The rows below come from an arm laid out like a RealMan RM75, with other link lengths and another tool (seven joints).
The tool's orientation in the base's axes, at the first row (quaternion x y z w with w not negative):
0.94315, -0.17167, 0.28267, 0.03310
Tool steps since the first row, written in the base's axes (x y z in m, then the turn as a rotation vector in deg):
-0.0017, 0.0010, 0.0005, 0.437, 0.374, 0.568
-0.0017, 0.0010, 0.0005, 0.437, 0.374, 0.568
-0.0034, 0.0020, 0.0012, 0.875, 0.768, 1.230
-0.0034, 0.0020, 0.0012, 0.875, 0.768, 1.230
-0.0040, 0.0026, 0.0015, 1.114, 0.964, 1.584
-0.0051, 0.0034, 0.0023, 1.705, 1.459, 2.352
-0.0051, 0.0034, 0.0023, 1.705, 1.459, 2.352
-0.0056, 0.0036, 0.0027, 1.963, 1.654, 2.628
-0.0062, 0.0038, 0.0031, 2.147, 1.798, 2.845
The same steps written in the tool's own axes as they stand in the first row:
-0.0014, -0.0004, -0.0015, 0.537, -0.520, -0.308
-0.0014, -0.0004, -0.0015, 0.537, -0.520, -0.308
-0.0026, -0.0008, -0.0031, 1.119, -1.063, -0.697
-0.0026, -0.0008, -0.0031, 1.119, -1.063, -0.697
-0.0031, -0.0011, -0.0038, 1.439, -1.341, -0.900
-0.0038, -0.0015, -0.0051, 2.168, -2.035, -1.314
-0.0038, -0.0015, -0.0051, 2.168, -2.035, -1.314
-0.0040, -0.0016, -0.0058, 2.460, -2.316, -1.442
-0.0043, -0.0016, -0.0064, 2.678, -2.522, -1.551

